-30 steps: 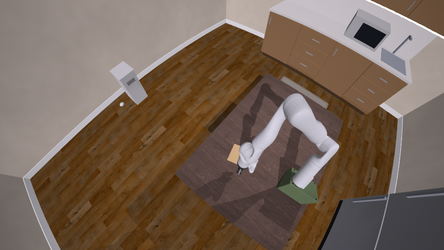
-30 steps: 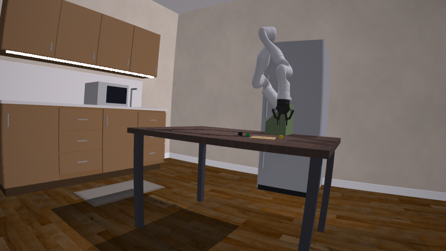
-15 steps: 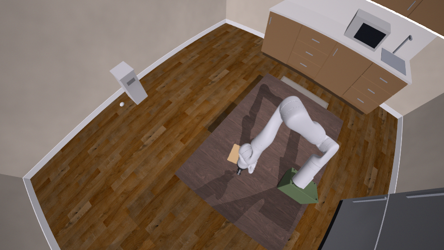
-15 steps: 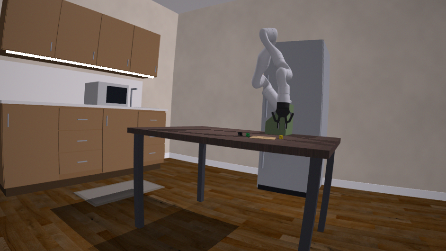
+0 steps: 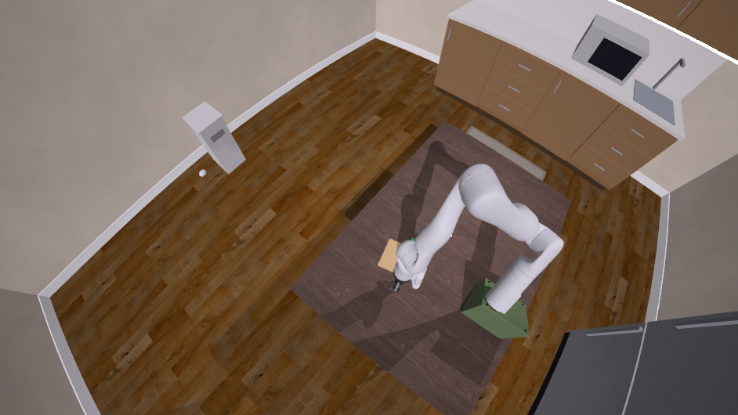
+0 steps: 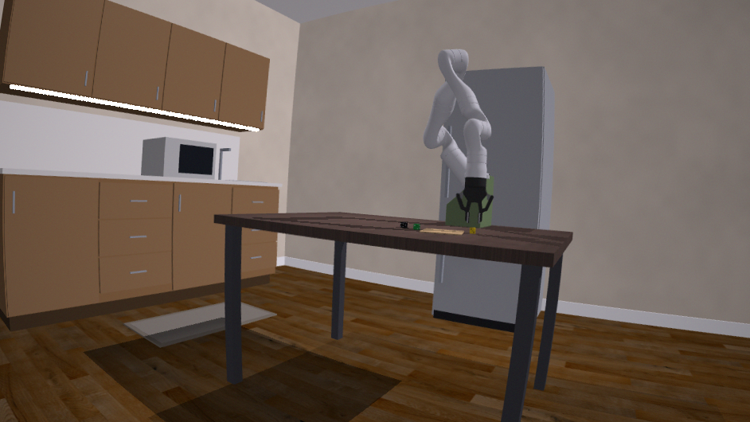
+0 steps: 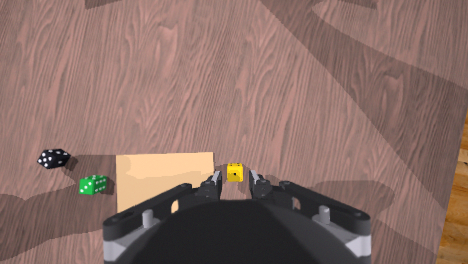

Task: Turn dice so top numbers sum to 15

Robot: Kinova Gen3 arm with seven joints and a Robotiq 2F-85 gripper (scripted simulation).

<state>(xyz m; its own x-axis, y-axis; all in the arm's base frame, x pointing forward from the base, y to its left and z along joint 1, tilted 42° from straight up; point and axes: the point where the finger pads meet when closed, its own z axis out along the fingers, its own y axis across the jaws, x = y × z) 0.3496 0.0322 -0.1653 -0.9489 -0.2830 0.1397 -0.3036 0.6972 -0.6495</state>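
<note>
The yellow die is 40 mm below my hand. The rest, counted from my hand: black die (250 mm to the right, 50 mm ahead, 40 mm below); green die (190 mm to the right, 70 mm ahead, 40 mm below); tan mat (80 mm to the right, 70 mm ahead, 50 mm below).
</note>
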